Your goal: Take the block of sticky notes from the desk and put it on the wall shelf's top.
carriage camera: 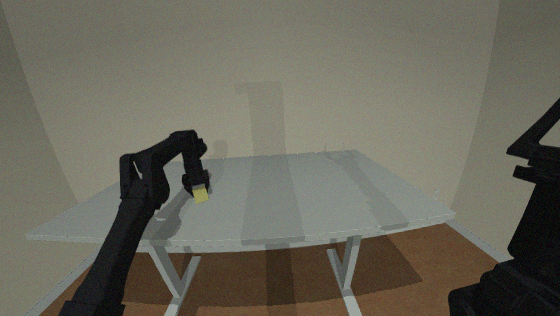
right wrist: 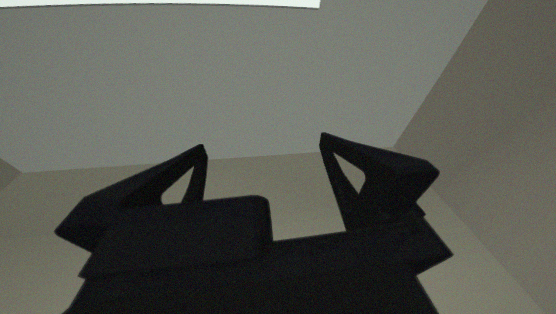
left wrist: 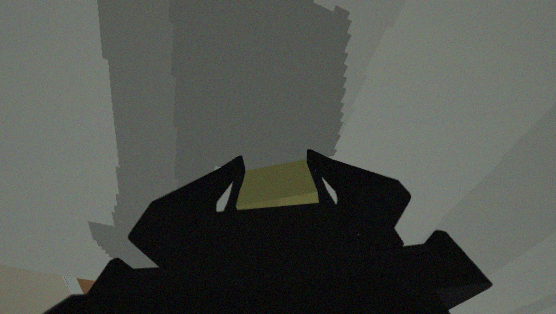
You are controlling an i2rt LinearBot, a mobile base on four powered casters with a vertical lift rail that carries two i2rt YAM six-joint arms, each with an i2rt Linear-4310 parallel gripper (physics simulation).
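Places are measured from the left arm's base along level axes (x ahead, y left, z up), in centimetres.
Pixels of known places: left gripper, fingertip midpoint: (left wrist: pixel 275 159); right gripper, fingertip midpoint: (right wrist: pixel 263 144).
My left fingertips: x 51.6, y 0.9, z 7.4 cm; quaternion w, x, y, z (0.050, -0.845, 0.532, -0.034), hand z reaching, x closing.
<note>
Ahead of a thing's pixels: the offset from my left fingertips to its middle. "*": to the spot under its first point. Level surfaces: height alone.
The block of sticky notes @(dx -2.7, dy -1.5, dz +2.0 cm) (carriage camera: pixel 201 194) (left wrist: pixel 278 186), a small yellow block, is between the fingers of my left gripper (carriage camera: pixel 198 188) (left wrist: pixel 275 159), over the left part of the white desk @(dz +0.0 cm) (carriage camera: pixel 330 200). Both fingers lie against its sides, so the gripper is shut on it. Whether its underside touches the desk I cannot tell. My right gripper (right wrist: pixel 263 144) is open and empty, held up away from the desk. In the carriage camera view it is partly cut off at the right edge. The wall shelf does not show in any view.
A bare beige wall (carriage camera: pixel 350 75) stands behind the desk, with shadows on it. Side walls stand at left and right. Desk legs @(* dx +10.4, dy -76.3, dz -62.0 cm) (carriage camera: pixel 351 262) stand on a brown floor @(dz -95.0 cm) (carriage camera: pixel 400 260). A bright panel @(dz +148.7 cm) (right wrist: pixel 150 5) shows at the top of the right wrist view.
</note>
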